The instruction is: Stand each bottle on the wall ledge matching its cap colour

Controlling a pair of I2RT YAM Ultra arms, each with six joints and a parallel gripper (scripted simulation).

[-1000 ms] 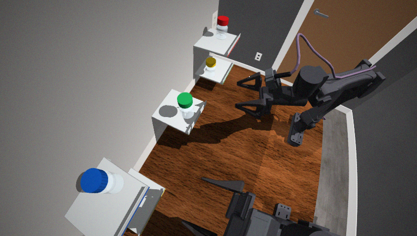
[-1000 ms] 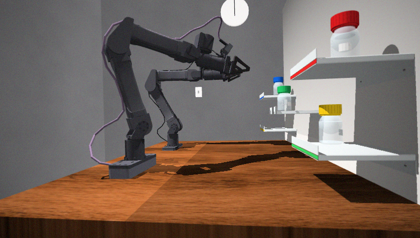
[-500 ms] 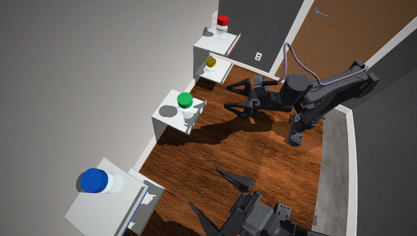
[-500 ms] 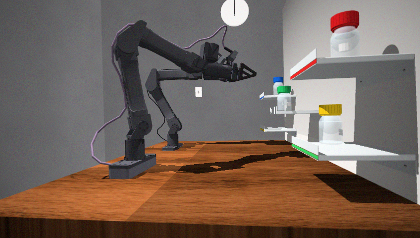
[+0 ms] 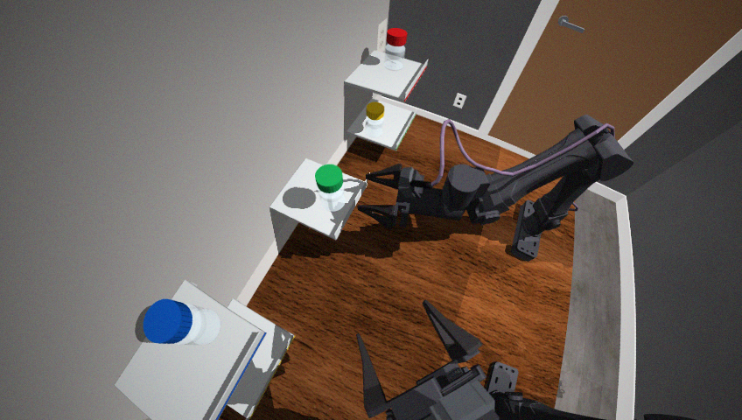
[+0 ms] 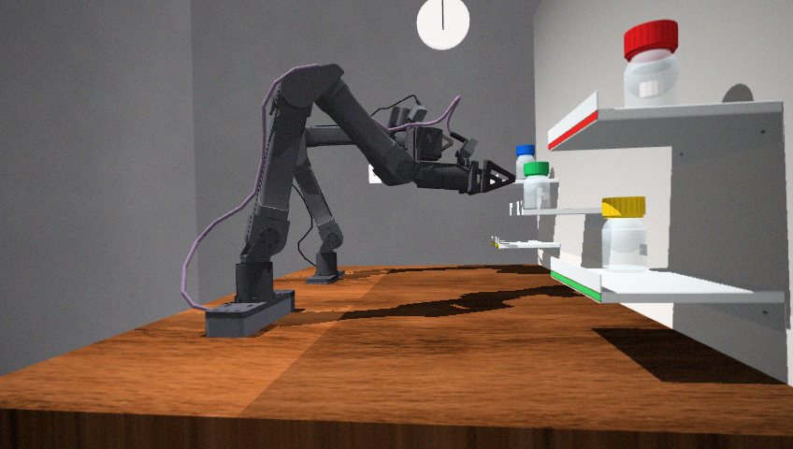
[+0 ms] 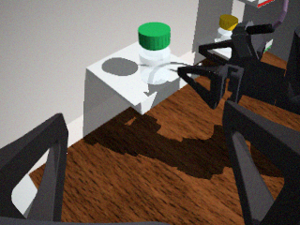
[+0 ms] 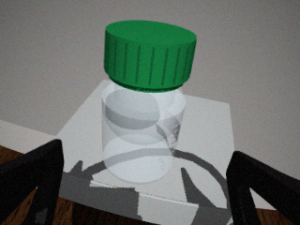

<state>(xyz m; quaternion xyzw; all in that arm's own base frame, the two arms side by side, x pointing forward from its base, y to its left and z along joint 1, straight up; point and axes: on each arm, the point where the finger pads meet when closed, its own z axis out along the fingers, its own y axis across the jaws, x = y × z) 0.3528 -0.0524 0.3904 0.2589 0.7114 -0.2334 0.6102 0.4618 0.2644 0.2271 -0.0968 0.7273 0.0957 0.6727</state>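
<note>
Now: the green-capped bottle 7 cm ahead of my right hand, 1 cm to the left of it and 2 cm below it. The rest, counted from my right hand: blue-capped bottle 13 cm ahead, 35 cm to the left, 8 cm above; then yellow-capped bottle 11 cm ahead, 32 cm to the right, 12 cm below; then wall 22 cm ahead, 19 cm above.
</note>
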